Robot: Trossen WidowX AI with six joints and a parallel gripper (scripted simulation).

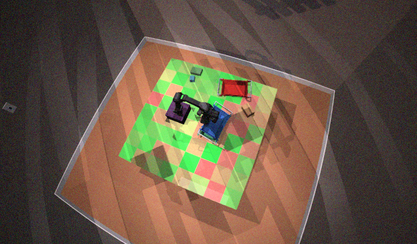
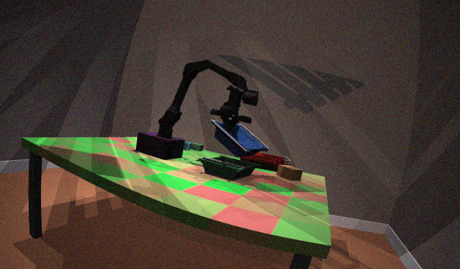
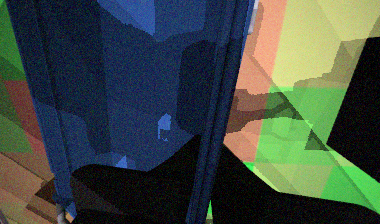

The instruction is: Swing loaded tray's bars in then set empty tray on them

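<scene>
The blue tray lies 8 cm ahead of my gripper tip, 1 cm to the right of it and 1 cm below it. From my gripper tip the other things lie so: small blue block: 45 cm to the left, 37 cm behind, 16 cm below; green block: 56 cm to the left, 36 cm behind, 16 cm below; brown block: 31 cm ahead, 27 cm to the left, 15 cm below.
</scene>
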